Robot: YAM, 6 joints.
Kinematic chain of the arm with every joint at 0, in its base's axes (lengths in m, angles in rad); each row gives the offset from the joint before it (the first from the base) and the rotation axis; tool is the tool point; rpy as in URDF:
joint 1: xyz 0 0 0.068 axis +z
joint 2: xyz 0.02 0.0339 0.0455 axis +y
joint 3: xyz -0.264 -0.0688 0 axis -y
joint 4: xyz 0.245 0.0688 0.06 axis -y
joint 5: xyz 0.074 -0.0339 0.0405 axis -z
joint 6: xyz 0.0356 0 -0.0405 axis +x
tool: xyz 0 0 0 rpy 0 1.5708 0
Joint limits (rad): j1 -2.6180..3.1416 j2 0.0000..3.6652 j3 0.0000..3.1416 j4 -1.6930..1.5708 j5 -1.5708..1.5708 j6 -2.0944..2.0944
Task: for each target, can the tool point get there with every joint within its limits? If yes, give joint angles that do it. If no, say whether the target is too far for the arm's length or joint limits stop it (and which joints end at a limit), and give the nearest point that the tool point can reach.
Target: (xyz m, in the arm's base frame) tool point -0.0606 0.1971 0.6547
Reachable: yes | joints -1.2566 1.0114 2.8788 -0.6997 -0.0914 0.9313
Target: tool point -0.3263 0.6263 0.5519
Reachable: no: too far | nearest point -0.2529 0.4855 0.4504 | short by 0.188 m
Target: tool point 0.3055 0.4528 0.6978
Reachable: no: too far | nearest point 0.2454 0.3638 0.5785 | short by 0.160 m
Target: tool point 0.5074 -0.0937 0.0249
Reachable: yes | joints -0.2474 3.0430 2.6831 -1.4238 -1.2146 -1.7639
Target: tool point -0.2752 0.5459 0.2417
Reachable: yes | joints 2.0597 2.6440 2.4065 0.2519 0.3857 -1.3382
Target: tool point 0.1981 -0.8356 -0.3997
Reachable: no: too far | nearest point 0.1281 -0.5405 -0.2102 | short by 0.358 m
